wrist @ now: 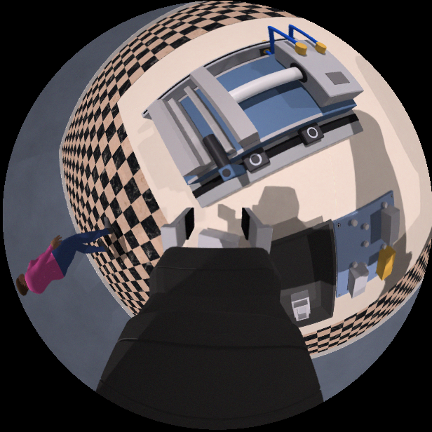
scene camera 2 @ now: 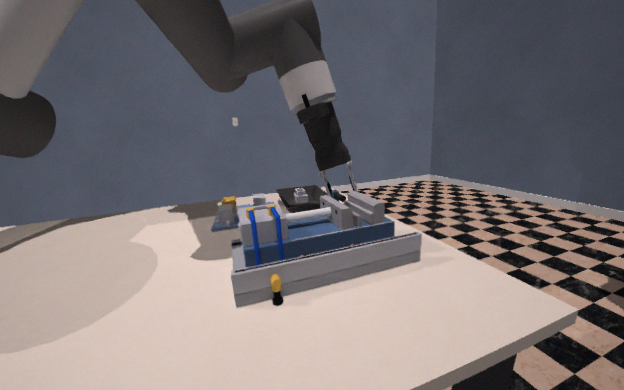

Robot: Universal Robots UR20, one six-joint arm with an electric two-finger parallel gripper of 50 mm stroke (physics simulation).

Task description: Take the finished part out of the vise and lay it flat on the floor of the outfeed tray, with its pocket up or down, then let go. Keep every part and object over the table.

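Places are measured from the arm's base along level axes (x left, y back, z up), in metres.
Where they show: gripper, fingertip midpoint: (scene camera 2: 343,193).
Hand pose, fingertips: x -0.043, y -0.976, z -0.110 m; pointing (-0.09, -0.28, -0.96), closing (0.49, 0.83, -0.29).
Note:
Each offset is from my fingertips to the top centre of the thing. "spot": to the spot under its first point.
My gripper (scene camera 2: 342,190) (wrist: 217,217) is open and points down, beyond the vise in the scene view. In the wrist view a plain grey block (wrist: 218,238) shows between and below the fingers, partly hidden by the gripper body; I cannot tell if it is the finished part. The vise {dy +0.106, dx -0.108, dz +0.019 m} (scene camera 2: 320,243) (wrist: 285,107) has two thin upright strips between its grey jaws, with blue base showing between them; no part is visible clamped there. The black outfeed tray (scene camera 2: 284,195) (wrist: 333,277) holds a small light block with a recess {dy +0.038, dx +0.238, dz -0.033 m} (scene camera 2: 300,195) (wrist: 301,309).
A black cylinder (wrist: 215,150) on a blue bracket stands at the vise's tray-side edge. A blue plate (wrist: 345,250) with pegs, grey blocks and a yellow block (wrist: 385,263) adjoins the tray. Blue hoses {spot: dy +0.220, dx -0.175, dz +0.004 m} (scene camera 2: 254,237) rise at the vise's end. A person (wrist: 45,265) stands beyond the table.

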